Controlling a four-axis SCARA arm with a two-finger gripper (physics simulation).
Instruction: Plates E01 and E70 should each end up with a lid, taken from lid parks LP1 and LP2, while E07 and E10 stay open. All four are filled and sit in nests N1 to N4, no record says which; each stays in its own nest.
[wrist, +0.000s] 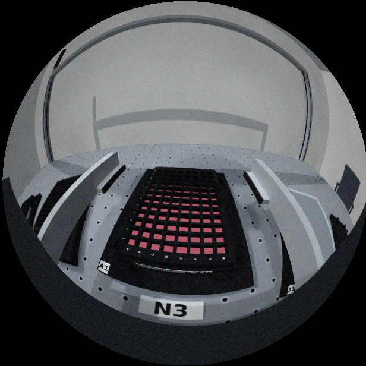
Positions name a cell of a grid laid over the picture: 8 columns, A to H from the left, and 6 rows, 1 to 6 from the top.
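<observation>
Visible here: a nest N3 (F5), a n3 label (E6) and a clear lid (G4).
</observation>
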